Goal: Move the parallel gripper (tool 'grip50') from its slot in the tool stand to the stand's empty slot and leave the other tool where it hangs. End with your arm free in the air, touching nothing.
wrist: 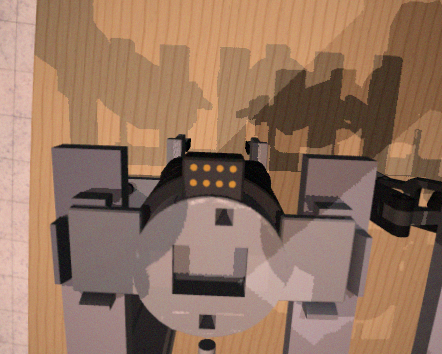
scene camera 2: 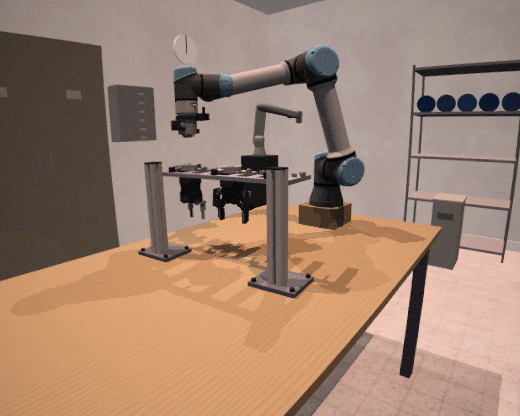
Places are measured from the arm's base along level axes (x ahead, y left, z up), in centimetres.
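Pixels of known places: hand, tool point: (scene camera 2: 187, 134); arm's base, link origin: (scene camera 2: 326, 203).
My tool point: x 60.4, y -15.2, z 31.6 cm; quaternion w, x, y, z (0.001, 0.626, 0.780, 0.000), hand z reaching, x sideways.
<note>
Ahead of a thing's pixels: the offset from my tool point to its top centre. "*": to the spot under its first point. Level surfaces: height alone.
The parallel gripper (scene camera 2: 197, 214) (wrist: 217, 145) hangs in the left slot of the tool stand (scene camera 2: 277, 230) (wrist: 332, 175), its two fingers apart, so it is open. Its round coupling plate {* dy -0.5, dx -1.9, dz -10.2 cm} (wrist: 210, 225) faces up between the two fork plates in the wrist view. The arm's tool changer (scene camera 2: 188, 127) is bare and hangs in the air above that slot, apart from the gripper. The larger adaptive gripper (scene camera 2: 235, 191) hangs in the middle slot; part of it shows at the right of the wrist view (wrist: 395, 212). The empty slot is toward the right post, which partly hides it.
The stand's left post {* dy -0.2, dx +13.2, dz -24.1 cm} (scene camera 2: 157, 210) and right post rise from bolted base plates on the wooden table {dz -40.2 cm} (scene camera 2: 175, 340). The arm's base (scene camera 2: 325, 214) stands behind the stand. A second, smaller arm (scene camera 2: 259, 130) is in the background. A shelf rack (scene camera 2: 412, 145) stands at the right wall.
</note>
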